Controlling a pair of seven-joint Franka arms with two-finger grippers.
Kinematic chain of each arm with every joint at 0, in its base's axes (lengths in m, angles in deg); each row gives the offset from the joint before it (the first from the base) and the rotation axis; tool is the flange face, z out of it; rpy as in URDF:
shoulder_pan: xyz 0 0 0.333 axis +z
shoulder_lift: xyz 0 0 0 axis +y
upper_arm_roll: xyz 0 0 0.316 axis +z
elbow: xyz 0.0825 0 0 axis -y
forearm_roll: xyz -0.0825 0 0.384 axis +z
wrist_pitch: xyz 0 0 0 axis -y
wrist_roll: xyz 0.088 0 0 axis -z
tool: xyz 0 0 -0.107 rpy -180 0 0
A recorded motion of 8 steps. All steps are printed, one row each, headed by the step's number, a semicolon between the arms.
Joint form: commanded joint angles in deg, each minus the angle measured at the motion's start. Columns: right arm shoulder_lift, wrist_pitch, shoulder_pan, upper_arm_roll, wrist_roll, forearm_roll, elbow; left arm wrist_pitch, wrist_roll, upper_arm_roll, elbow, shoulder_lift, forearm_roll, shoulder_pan.
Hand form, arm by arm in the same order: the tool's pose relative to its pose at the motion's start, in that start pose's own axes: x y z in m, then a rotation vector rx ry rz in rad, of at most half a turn. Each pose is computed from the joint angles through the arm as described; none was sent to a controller.
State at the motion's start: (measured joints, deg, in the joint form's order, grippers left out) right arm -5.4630 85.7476 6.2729 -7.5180 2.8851 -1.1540 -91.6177; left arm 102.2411 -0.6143 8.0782 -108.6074 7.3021 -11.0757 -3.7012
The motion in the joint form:
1: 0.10 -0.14 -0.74 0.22 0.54 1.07 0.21; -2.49 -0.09 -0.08 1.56 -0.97 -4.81 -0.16
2: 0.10 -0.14 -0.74 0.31 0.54 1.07 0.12; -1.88 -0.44 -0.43 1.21 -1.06 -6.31 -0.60
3: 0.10 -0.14 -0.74 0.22 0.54 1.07 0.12; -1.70 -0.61 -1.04 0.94 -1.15 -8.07 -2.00
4: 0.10 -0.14 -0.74 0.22 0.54 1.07 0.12; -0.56 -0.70 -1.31 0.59 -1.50 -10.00 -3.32
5: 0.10 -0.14 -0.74 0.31 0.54 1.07 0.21; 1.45 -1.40 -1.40 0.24 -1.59 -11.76 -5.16
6: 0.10 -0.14 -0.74 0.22 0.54 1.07 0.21; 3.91 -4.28 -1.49 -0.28 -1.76 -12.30 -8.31
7: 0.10 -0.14 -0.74 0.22 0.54 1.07 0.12; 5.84 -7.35 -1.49 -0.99 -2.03 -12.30 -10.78
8: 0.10 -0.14 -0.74 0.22 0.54 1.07 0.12; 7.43 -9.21 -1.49 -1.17 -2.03 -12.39 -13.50
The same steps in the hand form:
1: 0.0003 0.0024 -0.0006 0.0181 -0.0014 0.0172; -0.0062 0.0135 -0.0177 -0.0858 -0.0027 -0.0032
2: 0.0003 0.0015 0.0001 0.0178 -0.0030 0.0156; -0.0069 0.0228 -0.0154 -0.1090 -0.0002 -0.0023
3: 0.0003 0.0024 0.0001 0.0180 -0.0030 0.0171; -0.0101 0.0442 -0.0108 -0.1318 -0.0091 0.0216
4: 0.0003 0.0024 0.0001 0.0180 -0.0030 0.0171; -0.0128 0.0617 -0.0102 -0.1602 0.0024 0.0385
5: 0.0003 0.0016 -0.0006 0.0179 -0.0014 0.0156; -0.0140 0.0817 -0.0077 -0.1840 0.0217 0.0474
6: 0.0003 0.0024 -0.0006 0.0181 -0.0014 0.0172; -0.0190 0.1117 -0.0022 -0.1843 0.0390 0.0428
7: 0.0003 0.0024 0.0001 0.0180 -0.0030 0.0171; -0.0247 0.1332 0.0035 -0.1794 0.0496 0.0250
8: 0.0003 0.0024 0.0001 0.0180 -0.0030 0.0171; -0.0312 0.1579 0.0086 -0.1756 0.0594 0.0340

